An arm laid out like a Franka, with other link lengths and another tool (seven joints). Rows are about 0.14 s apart.
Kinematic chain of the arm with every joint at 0, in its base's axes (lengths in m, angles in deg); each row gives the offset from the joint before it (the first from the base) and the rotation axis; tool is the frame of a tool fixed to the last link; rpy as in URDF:
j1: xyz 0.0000 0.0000 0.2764 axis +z
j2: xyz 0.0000 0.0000 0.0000 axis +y
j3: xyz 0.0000 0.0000 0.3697 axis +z
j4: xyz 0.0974 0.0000 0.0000 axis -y
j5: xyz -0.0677 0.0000 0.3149 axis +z
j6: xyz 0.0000 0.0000 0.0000 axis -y
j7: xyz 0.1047 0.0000 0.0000 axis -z
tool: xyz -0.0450 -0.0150 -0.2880 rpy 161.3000 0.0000 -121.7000
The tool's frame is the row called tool.
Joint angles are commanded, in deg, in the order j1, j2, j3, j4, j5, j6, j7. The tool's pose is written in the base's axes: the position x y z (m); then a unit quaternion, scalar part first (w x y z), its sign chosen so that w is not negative. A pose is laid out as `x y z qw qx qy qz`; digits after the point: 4 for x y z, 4 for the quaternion.
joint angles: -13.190, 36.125, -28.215, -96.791, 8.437, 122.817, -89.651
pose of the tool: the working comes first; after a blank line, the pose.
Where each joint sits with the arm in this pose, in the base's axes (m; each line is computed from the numbers above, not from the rounded line before):
j1: 0.0000 0.0000 0.2764
j2: 0.0000 0.0000 0.2764
j3: 0.2122 -0.0497 0.5750
j4: 0.2692 -0.1104 0.5244
j5: 0.4740 -0.3141 0.3820
j6: 0.4740 -0.3141 0.3820
j7: 0.5503 -0.3852 0.3721
the tool: 0.4787 -0.4452 0.0956

0.4787 -0.4452 0.0956 0.2068 0.7685 -0.5860 -0.1522
